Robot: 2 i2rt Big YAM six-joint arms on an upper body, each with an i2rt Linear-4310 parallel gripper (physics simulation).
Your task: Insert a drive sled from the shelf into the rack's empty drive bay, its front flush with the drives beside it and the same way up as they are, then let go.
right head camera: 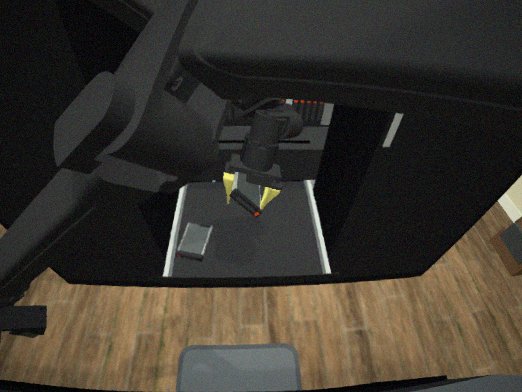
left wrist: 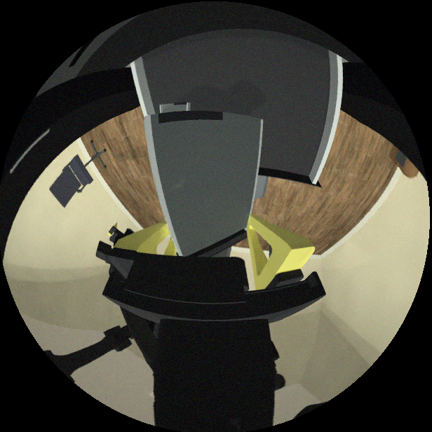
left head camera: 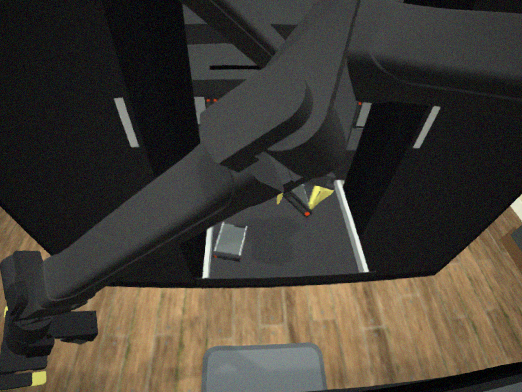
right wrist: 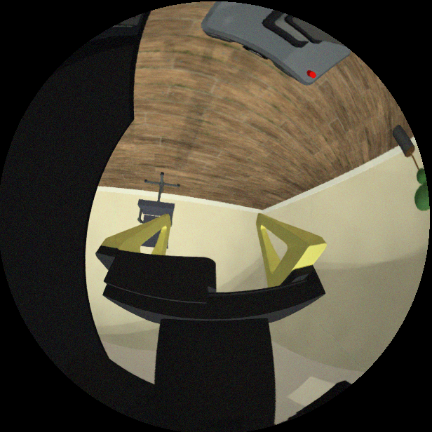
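Observation:
My left gripper (right head camera: 248, 194) with yellow fingers is shut on a grey drive sled (right head camera: 245, 201) with a black front and a red dot. It holds the sled tilted above the back of the dark shelf (right head camera: 248, 237). The held sled fills the left wrist view (left wrist: 203, 181) and shows in the left head view (left head camera: 299, 200). A second grey sled (right head camera: 195, 240) lies flat on the shelf's left side and shows in the left head view (left head camera: 231, 241). The rack's row of drives with red dots (right head camera: 306, 106) sits behind and above, mostly hidden by my arm. My right gripper (right wrist: 214, 214) is open and empty, away from the rack.
The shelf has white side rails (right head camera: 317, 229). Black rack walls (right head camera: 388, 194) stand on both sides. Wooden floor (right head camera: 259, 315) lies in front, with my grey base (right head camera: 238, 367) at the bottom edge. My arms block much of the rack in the head views.

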